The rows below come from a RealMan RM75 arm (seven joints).
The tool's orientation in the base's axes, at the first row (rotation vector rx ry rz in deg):
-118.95 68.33 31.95
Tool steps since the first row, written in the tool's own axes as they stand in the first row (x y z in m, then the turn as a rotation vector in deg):
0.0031 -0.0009 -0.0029 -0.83 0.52 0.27
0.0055 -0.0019 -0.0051 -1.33 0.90 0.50
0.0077 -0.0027 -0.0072 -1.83 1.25 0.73
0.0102 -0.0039 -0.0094 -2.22 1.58 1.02
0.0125 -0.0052 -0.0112 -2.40 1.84 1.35
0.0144 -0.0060 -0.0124 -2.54 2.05 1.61
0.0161 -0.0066 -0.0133 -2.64 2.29 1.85
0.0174 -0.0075 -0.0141 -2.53 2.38 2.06
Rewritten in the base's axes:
0.0024 -0.0036 0.0003 -0.87 0.50 0.18
0.0045 -0.0062 0.0006 -1.45 0.82 0.21
0.0064 -0.0088 0.0009 -2.01 1.15 0.26
0.0087 -0.0114 0.0012 -2.50 1.47 0.20
0.0110 -0.0136 0.0013 -2.83 1.73 0.01
0.0127 -0.0153 0.0012 -3.09 1.92 -0.15
0.0141 -0.0167 0.0009 -3.35 2.07 -0.33
0.0155 -0.0178 0.0009 -3.38 2.13 -0.58

